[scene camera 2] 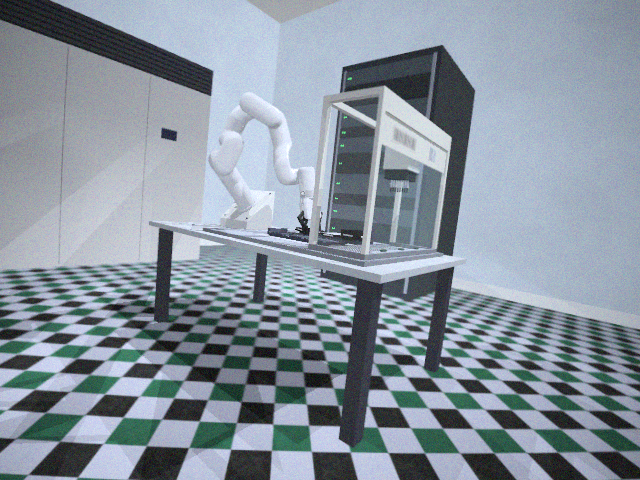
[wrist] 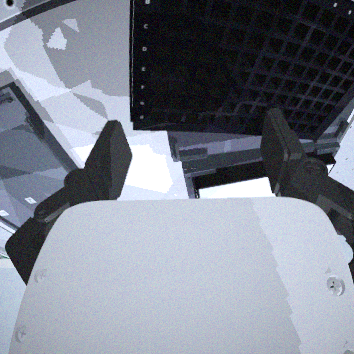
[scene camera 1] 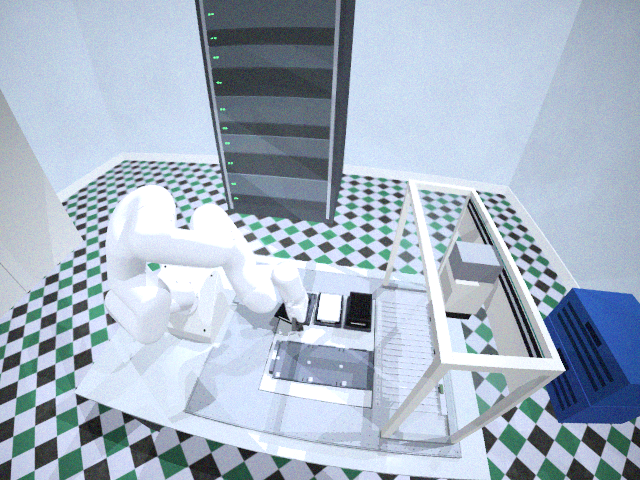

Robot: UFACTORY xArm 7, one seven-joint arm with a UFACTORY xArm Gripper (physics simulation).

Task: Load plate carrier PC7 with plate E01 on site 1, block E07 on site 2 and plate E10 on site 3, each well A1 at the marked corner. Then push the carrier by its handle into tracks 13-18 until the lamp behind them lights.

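Where they show: gripper, fingertip midpoint: [wrist: 192, 131] [scene camera 1: 301, 317]; arm's base, link origin: [scene camera 2: 248, 203] [scene camera 1: 184, 296].
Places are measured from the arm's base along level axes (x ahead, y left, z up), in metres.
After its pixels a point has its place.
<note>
My gripper [scene camera 1: 297, 326] @(x 0.401, y 0.035, z -0.099 m) [scene camera 2: 303, 227] @(x 0.401, y 0.035, z -0.099 m) [wrist: 192, 131] @(x 0.401, y 0.035, z -0.099 m) is open, its dark fingers wide apart and pointing down over the table. A black gridded plate [wrist: 200, 75] @(x 0.362, y 0.044, z -0.093 m) with row letters lies just beyond the fingertips in the wrist view, askew on its grey nest; part of this plate [scene camera 1: 281, 313] @(x 0.328, y 0.040, z -0.090 m) shows left of the gripper in scene camera 1. A white-topped plate [scene camera 1: 329, 308] @(x 0.497, y 0.082, z -0.092 m) [wrist: 232, 188] @(x 0.465, y 0.059, z -0.092 m) sits in the middle nest, partly hidden by the hand in the wrist view. A black plate [scene camera 1: 360, 308] @(x 0.607, y 0.074, z -0.069 m) sits in the right nest. The grey carrier [scene camera 1: 325, 364] @(x 0.497, y -0.130, z -0.108 m) [wrist: 30, 150] @(x 0.389, y -0.078, z -0.108 m) carries no plates. Plate name labels are unreadable.
The ribbed track deck [scene camera 1: 405, 341] @(x 0.770, y -0.022, z -0.118 m) lies right of the carrier, under a cream frame [scene camera 1: 429, 268] @(x 0.684, y -0.143, z 0.361 m) [scene camera 2: 379, 118] @(x 0.871, y -0.358, z 0.274 m) with a grey pipetting head [scene camera 1: 475, 260] @(x 0.812, y -0.088, z 0.341 m) [scene camera 2: 399, 175]. A small green spot [scene camera 1: 440, 388] shows near the deck's right side. A blue box [scene camera 1: 594, 356] stands beyond the table.
</note>
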